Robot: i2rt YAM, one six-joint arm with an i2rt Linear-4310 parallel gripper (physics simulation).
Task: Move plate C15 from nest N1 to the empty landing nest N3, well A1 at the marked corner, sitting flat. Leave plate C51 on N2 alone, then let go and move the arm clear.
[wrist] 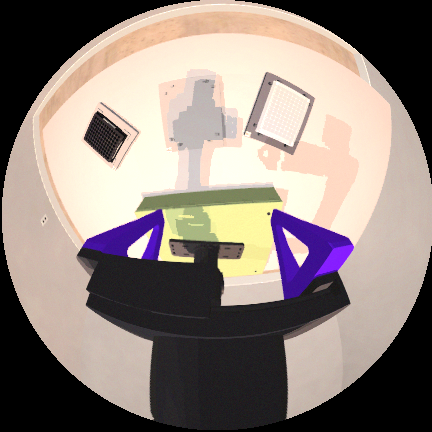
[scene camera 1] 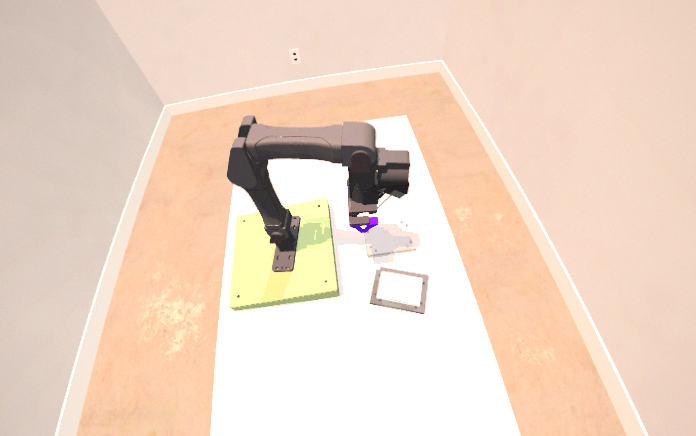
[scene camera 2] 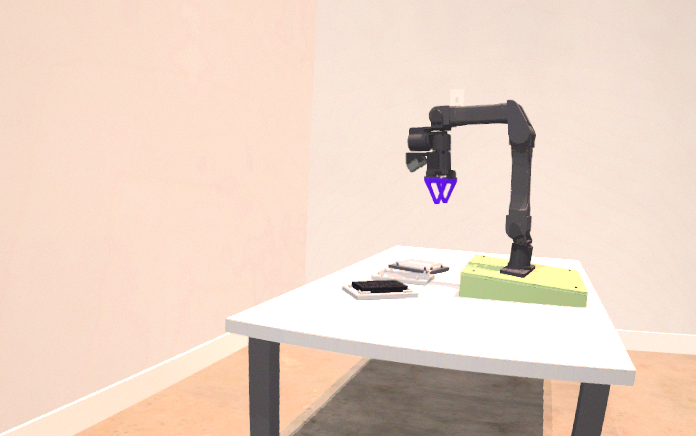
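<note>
My gripper (scene camera 1: pixel 359 210) (scene camera 2: pixel 440 202) (wrist: pixel 217 214) is open and empty, high above the table, with purple fingers pointing down. A black well plate (scene camera 2: pixel 379 285) (wrist: pixel 105 136) lies on a light nest (scene camera 2: pixel 380 296) (wrist: pixel 125 150), at the left in the wrist view; the arm hides it in scene camera 1. A white well plate (scene camera 1: pixel 400 289) (scene camera 2: pixel 417 264) (wrist: pixel 284 114) lies on a dark grey nest (scene camera 1: pixel 376 287) (wrist: pixel 257 107). Between them a light nest (scene camera 1: pixel 390 242) (scene camera 2: pixel 409 276) (wrist: pixel 200 117) carries no plate and lies in the arm's shadow. Plate and nest labels are too small to read.
The arm stands on a thick yellow-green base block (scene camera 1: pixel 251 256) (scene camera 2: pixel 523 292) (wrist: pixel 240 225) beside the nests. The white table (scene camera 1: pixel 308 369) (scene camera 2: pixel 436 328) carries all of it. Walls stand beyond the table.
</note>
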